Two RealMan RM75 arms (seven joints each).
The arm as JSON. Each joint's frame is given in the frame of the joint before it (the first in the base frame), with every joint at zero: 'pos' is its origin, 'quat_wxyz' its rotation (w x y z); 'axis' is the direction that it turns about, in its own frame. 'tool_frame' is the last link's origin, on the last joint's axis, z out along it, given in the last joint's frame.
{
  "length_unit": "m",
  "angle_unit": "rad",
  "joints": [
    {
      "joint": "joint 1",
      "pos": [
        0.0,
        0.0,
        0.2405
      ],
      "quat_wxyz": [
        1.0,
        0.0,
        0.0,
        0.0
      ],
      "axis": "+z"
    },
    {
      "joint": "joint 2",
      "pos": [
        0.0,
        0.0,
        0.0
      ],
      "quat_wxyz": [
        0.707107,
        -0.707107,
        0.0,
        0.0
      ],
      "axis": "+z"
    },
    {
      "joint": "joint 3",
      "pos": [
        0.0,
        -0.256,
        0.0
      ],
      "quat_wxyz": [
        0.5,
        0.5,
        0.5,
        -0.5
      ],
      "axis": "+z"
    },
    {
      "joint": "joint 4",
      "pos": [
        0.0,
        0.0,
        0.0
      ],
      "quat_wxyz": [
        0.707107,
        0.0,
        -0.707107,
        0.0
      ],
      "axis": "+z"
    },
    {
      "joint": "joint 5",
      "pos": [
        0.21,
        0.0,
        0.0
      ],
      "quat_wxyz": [
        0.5,
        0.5,
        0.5,
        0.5
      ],
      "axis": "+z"
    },
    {
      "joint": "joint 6",
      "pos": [
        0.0,
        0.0,
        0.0
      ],
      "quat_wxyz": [
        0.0,
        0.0,
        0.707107,
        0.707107
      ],
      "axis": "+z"
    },
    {
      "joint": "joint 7",
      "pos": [
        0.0,
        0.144,
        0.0
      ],
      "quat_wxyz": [
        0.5,
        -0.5,
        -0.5,
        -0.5
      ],
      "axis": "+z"
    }
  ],
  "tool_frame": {
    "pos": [
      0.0,
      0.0,
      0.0
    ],
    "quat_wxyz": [
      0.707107,
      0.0,
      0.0,
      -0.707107
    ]
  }
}
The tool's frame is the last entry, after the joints.
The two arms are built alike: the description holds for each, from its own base.
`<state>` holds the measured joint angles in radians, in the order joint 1, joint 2, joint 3, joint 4, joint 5, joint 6, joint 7, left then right.
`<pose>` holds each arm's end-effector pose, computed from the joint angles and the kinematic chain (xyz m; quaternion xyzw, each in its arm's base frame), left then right.
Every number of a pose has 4 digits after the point. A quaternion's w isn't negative.
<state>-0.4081 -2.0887 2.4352 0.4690 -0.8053 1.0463 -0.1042 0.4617 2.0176 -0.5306 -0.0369 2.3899 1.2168 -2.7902</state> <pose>-0.2497 0.3271 -0.0760 -0.7522 -0.2309 -0.3674 0.4959 0.3717 0.3350 0.0613 -0.6128 0.2621 0.3182 0.6742</pose>
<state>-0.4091 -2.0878 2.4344 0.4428 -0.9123 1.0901 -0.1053 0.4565 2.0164 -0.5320 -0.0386 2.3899 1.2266 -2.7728</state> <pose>-0.2620 0.3312 -0.0609 -0.7152 -0.2524 -0.3781 0.5309 0.3722 0.3332 0.0628 -0.6101 0.2639 0.3253 0.6726</pose>
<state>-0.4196 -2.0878 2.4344 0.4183 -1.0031 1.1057 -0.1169 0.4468 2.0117 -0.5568 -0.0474 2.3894 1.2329 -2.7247</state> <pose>-0.2721 0.3360 -0.0504 -0.6855 -0.2749 -0.3827 0.5550 0.3730 0.3313 0.0645 -0.6120 0.2702 0.3372 0.6624</pose>
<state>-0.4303 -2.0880 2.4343 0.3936 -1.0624 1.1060 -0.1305 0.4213 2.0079 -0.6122 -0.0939 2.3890 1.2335 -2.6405</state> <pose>-0.2808 0.3396 -0.0439 -0.6670 -0.2919 -0.3812 0.5697 0.3743 0.3284 0.0702 -0.6189 0.2743 0.3525 0.6461</pose>
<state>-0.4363 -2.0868 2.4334 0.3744 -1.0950 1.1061 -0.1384 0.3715 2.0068 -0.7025 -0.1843 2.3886 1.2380 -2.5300</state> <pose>-0.2874 0.3413 -0.0391 -0.6565 -0.3004 -0.3780 0.5796 0.3743 0.3224 0.0790 -0.6337 0.2714 0.3697 0.6230</pose>
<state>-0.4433 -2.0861 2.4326 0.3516 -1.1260 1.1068 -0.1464 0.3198 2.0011 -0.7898 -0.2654 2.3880 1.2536 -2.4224</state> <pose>-0.2942 0.3430 -0.0341 -0.6464 -0.3074 -0.3739 0.5897 0.3725 0.3148 0.0860 -0.6492 0.2704 0.3883 0.5955</pose>
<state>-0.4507 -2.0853 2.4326 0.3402 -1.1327 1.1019 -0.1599 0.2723 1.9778 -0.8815 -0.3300 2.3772 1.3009 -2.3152</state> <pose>-0.2959 0.3448 -0.0328 -0.6445 -0.3117 -0.3736 0.5898 0.3670 0.3063 0.0933 -0.6747 0.2626 0.4092 0.5552</pose>
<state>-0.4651 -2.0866 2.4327 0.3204 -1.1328 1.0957 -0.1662 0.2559 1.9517 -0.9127 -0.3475 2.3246 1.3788 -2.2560</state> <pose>-0.2964 0.3480 -0.0322 -0.6475 -0.3102 -0.3695 0.5899 0.3590 0.2996 0.0964 -0.7042 0.2450 0.4239 0.5142</pose>
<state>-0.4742 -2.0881 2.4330 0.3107 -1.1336 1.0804 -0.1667 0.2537 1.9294 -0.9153 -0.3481 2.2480 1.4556 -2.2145</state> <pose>-0.2969 0.3502 -0.0335 -0.6511 -0.3124 -0.3632 0.5887 0.3516 0.2937 0.0961 -0.7335 0.2298 0.4317 0.4720</pose>
